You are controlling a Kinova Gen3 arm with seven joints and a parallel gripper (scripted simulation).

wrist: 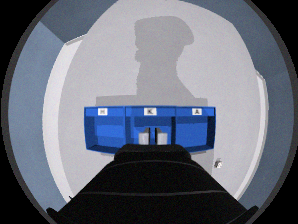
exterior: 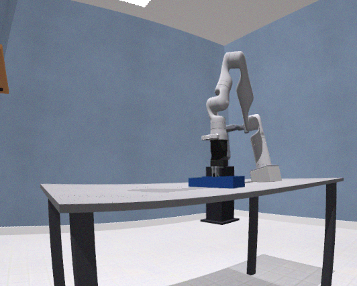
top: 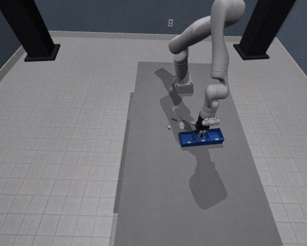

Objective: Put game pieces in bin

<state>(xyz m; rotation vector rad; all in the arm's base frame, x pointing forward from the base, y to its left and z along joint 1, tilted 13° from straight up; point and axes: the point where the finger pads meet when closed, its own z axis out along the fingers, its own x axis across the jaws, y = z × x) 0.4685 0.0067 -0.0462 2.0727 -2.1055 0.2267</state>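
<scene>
Right now the blue three-compartment bin is 1 cm ahead of my hand and 2 cm below it. The rest, counted from my hand: die 10 cm behind, 17 cm to the right, 3 cm below; red cylinder 9 cm behind, 7 cm to the left, 4 cm below; grey-white piece 15 cm behind, 7 cm to the right, 3 cm below.
</scene>
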